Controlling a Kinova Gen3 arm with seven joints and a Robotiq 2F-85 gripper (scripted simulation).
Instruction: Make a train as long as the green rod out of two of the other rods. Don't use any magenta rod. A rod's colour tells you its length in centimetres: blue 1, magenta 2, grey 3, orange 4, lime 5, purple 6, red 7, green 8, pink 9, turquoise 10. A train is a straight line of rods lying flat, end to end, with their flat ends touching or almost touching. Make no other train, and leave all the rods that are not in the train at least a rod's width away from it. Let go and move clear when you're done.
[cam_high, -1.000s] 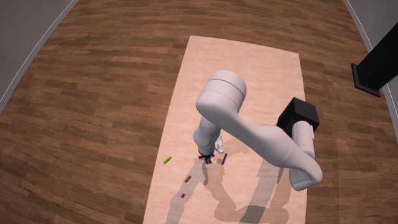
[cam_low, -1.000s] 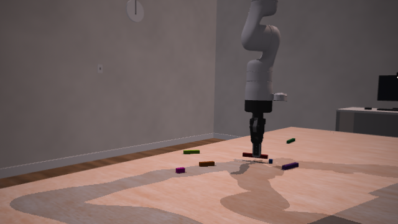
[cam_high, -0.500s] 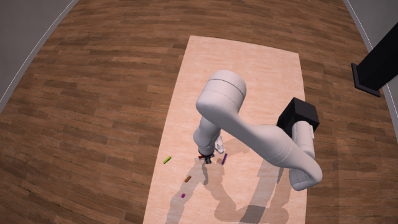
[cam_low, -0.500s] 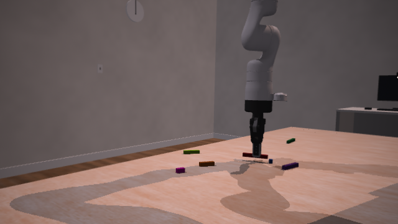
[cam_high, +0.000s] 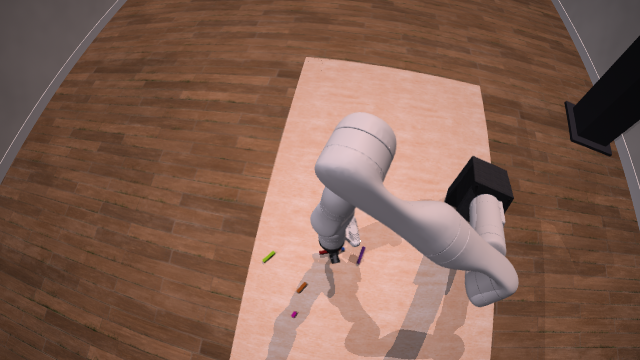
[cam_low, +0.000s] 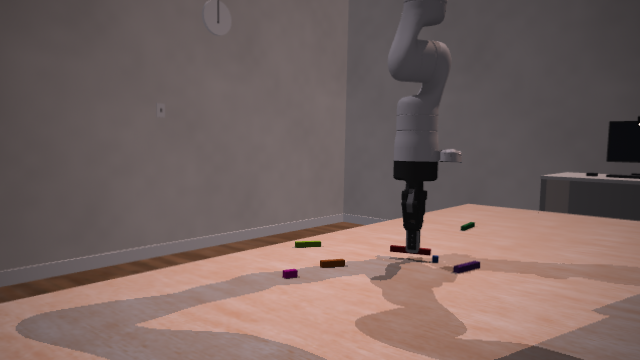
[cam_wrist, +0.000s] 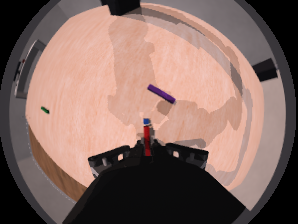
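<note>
My hand is 20 mm above the red rod. Round my hand: orange rod 140 mm to the left, 50 mm ahead, 30 mm below; then blue rod 30 mm below, 30 mm behind, 20 mm to the right; then purple rod 100 mm behind, 30 mm below, 20 mm to the right.
</note>
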